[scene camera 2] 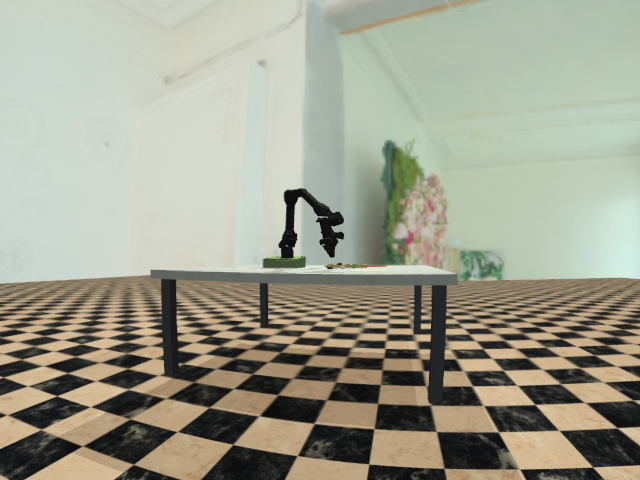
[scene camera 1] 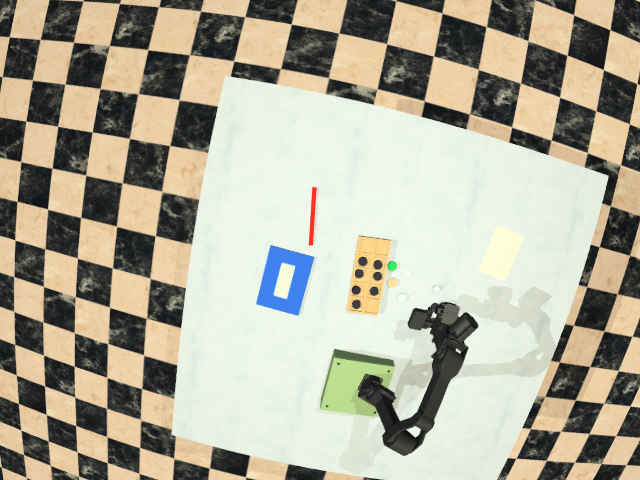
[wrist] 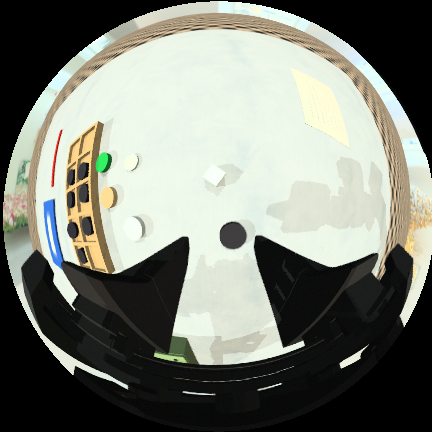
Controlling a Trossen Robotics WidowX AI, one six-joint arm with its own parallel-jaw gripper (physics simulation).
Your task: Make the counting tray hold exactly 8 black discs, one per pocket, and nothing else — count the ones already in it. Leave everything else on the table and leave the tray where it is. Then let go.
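The tan counting tray (scene camera 1: 370,311) (wrist: 101,220) has two columns of five pockets. Several pockets hold one black disc each. The two far-end pockets and the right pocket of the row nearest the green base are empty. A loose black disc (wrist: 233,235) lies flat on the table to the right of the tray; the arm hides it in scene camera 1. My gripper (scene camera 2: 331,255) (wrist: 221,241) is partly open and empty, above the table. In the wrist view the loose disc shows between and just beyond the fingertips, slightly nearer the right one.
Right of the tray are a green disc (scene camera 1: 392,266) (wrist: 103,162), a tan disc (scene camera 1: 392,282) (wrist: 108,197), two whitish discs (scene camera 1: 402,297) (wrist: 134,228) and a white block (scene camera 1: 436,288) (wrist: 214,175). A blue piece (scene camera 1: 267,289), red bar (scene camera 1: 312,217), cream sheet (scene camera 1: 501,253) and green base (scene camera 1: 338,387) also show.
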